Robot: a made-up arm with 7 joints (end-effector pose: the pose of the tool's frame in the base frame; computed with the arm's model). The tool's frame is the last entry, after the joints.
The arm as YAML. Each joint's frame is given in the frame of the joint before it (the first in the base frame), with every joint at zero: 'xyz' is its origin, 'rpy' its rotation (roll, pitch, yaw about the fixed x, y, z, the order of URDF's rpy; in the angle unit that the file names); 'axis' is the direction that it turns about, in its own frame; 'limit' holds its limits. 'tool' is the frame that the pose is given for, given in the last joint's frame.
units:
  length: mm
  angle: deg
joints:
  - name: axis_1
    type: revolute
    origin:
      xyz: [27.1, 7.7, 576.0]
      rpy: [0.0, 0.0, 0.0]
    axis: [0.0, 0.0, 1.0]
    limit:
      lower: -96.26
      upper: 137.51
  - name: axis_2
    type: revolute
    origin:
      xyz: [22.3, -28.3, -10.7]
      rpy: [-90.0, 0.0, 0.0]
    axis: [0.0, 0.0, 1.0]
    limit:
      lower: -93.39
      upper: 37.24
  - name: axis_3
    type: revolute
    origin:
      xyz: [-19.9, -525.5, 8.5]
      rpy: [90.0, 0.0, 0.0]
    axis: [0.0, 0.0, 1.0]
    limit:
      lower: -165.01
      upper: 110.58
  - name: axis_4
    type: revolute
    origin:
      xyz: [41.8, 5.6, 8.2]
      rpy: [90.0, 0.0, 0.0]
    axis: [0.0, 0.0, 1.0]
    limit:
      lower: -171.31
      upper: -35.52
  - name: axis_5
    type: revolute
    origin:
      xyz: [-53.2, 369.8, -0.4]
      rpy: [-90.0, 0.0, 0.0]
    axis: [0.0, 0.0, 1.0]
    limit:
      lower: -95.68
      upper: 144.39
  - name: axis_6
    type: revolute
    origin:
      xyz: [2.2, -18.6, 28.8]
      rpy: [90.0, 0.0, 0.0]
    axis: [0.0, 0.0, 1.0]
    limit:
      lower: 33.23
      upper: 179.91
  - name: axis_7
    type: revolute
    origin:
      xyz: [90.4, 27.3, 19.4]
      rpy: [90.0, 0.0, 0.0]
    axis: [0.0, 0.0, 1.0]
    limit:
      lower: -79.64
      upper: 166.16
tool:
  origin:
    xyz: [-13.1, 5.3, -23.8]
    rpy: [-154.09, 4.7, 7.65]
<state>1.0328 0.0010 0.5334 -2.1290 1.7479 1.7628 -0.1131</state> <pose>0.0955 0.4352 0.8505 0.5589 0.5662 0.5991 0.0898</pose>
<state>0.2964 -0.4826 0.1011 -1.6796 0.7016 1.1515 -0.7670</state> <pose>0.2650 0.0755 1.2562 0.6694 0.4816 0.0852 0.5592</pose>
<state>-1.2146 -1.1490 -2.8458 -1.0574 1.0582 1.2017 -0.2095</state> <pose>-0.3999 0.8016 0.4635 0.3579 0.0909 0.8284 0.4212</pose>
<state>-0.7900 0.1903 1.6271 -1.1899 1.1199 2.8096 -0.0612</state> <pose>0.4272 0.1097 1.2640 0.4034 0.8524 -0.3323 -0.0132</pose>
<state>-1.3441 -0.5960 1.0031 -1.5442 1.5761 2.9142 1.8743</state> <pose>0.2815 0.1384 1.1941 0.1423 -0.7350 0.2166 0.6266</pose>
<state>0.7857 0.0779 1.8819 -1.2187 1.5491 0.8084 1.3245</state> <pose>-0.3703 0.2379 1.3068 0.4346 -0.2798 0.6177 0.5927</pose>
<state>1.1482 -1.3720 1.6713 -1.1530 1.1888 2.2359 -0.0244</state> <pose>-0.6289 -0.4710 0.7404 0.0621 -0.3582 -0.1524 -0.9190</pose>
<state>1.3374 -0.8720 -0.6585 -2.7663 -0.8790 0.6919 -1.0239</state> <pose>0.2739 0.0083 0.7618 0.5251 -0.0842 0.6744 0.5122</pose>
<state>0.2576 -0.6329 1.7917 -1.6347 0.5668 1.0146 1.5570</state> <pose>-0.4874 0.4003 0.9253 0.9701 -0.1211 -0.1239 0.1701</pose>
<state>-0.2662 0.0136 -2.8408 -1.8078 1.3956 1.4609 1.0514</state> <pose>-0.4895 0.0068 1.0232 0.5489 -0.3305 0.5643 0.5206</pose>
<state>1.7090 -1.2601 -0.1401 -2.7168 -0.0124 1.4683 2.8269</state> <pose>0.1135 0.0295 0.8919 0.7907 0.1179 -0.1202 -0.5886</pose>
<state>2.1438 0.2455 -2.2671 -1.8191 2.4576 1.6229 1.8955</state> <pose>0.4889 0.0412 1.0504 0.0493 0.5371 0.6129 -0.5774</pose>
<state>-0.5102 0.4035 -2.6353 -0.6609 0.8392 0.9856 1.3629</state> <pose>0.0420 -0.1947 1.5529 0.3299 0.2114 0.4759 0.7874</pose>
